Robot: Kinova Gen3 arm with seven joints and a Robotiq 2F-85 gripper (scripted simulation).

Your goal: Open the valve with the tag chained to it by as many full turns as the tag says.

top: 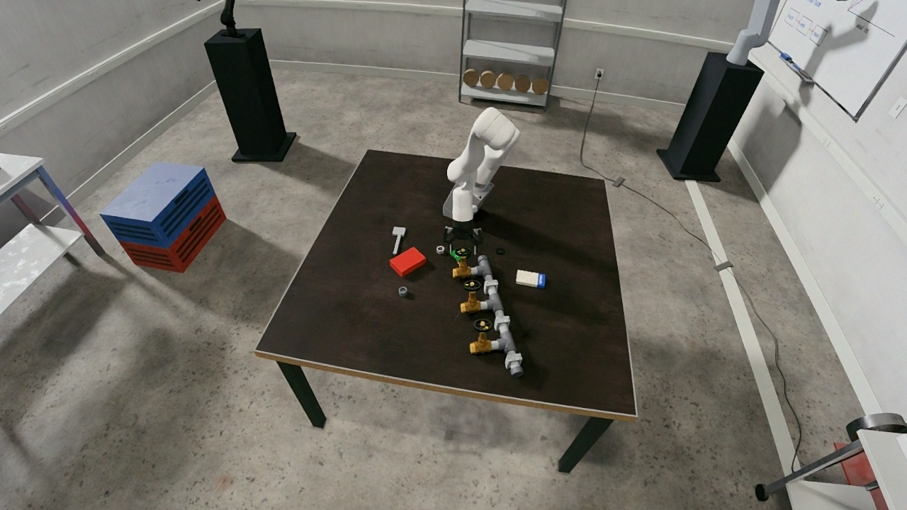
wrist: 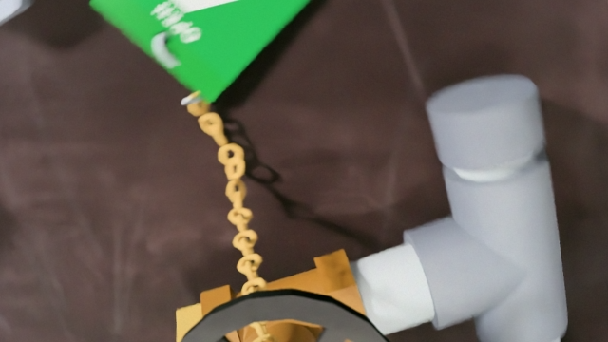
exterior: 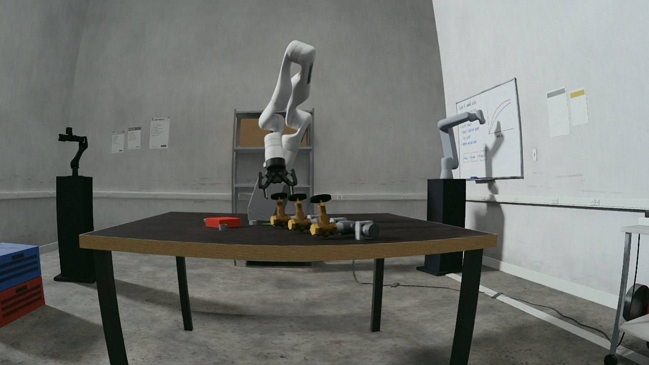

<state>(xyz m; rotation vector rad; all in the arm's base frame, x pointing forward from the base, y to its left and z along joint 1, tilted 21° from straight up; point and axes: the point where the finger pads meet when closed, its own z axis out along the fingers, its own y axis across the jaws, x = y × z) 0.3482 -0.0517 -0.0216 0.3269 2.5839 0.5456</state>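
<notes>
The green tag is 110 mm below my hand, 90 mm behind it and 20 mm to the right of it. Also, from my hand: white-and-blue box 270 mm to the left, 110 mm below, 40 mm ahead; red block 220 mm to the right, 100 mm below, 30 mm behind; small grey ring 220 mm to the right, 120 mm ahead, 110 mm below.
</notes>
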